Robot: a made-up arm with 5 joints.
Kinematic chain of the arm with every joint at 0, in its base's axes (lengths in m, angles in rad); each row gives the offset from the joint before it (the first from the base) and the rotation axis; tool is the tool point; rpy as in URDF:
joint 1: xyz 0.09 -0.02 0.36 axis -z
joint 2: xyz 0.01 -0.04 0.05 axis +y
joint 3: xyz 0.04 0 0.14 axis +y
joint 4: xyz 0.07 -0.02 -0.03 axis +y
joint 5: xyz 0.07 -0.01 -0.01 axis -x
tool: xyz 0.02 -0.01 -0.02 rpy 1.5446 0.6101 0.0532
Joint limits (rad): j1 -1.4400..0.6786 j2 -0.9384..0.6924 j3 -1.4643..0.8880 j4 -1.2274..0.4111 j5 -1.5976..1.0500
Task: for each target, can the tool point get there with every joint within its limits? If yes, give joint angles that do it. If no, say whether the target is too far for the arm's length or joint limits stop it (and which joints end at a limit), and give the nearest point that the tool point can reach.
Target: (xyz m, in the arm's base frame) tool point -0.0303 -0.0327 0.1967
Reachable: no: joint limits stop it (at a limit: joint 1, joint 2, joint 3) | nearest point 0.0739 -0.1019 0.3486 | short by 0.197 m
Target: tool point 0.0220 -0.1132 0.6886
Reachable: yes | joints -0.0840 -0.7294 -0.8451 -0.8502 0.4139
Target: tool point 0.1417 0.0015 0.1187
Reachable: no: joint limits stop it (at a limit: joint 2) | nearest point 0.1926 0.0227 0.3252 | short by 0.214 m
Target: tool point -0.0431 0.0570 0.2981
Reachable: no: joint limits stop it (at a limit: joint 1, joint 2, joint 5) | nearest point 0.1487 0.0451 0.3343 | short by 0.196 m
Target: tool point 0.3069 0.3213 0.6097
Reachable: no: too far | nearest point 0.2499 0.2316 0.5604 | short by 0.117 m
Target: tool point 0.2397 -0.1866 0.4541
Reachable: yes | joints 0.4191 0.2295 0.4826 -0.7371 0.7896
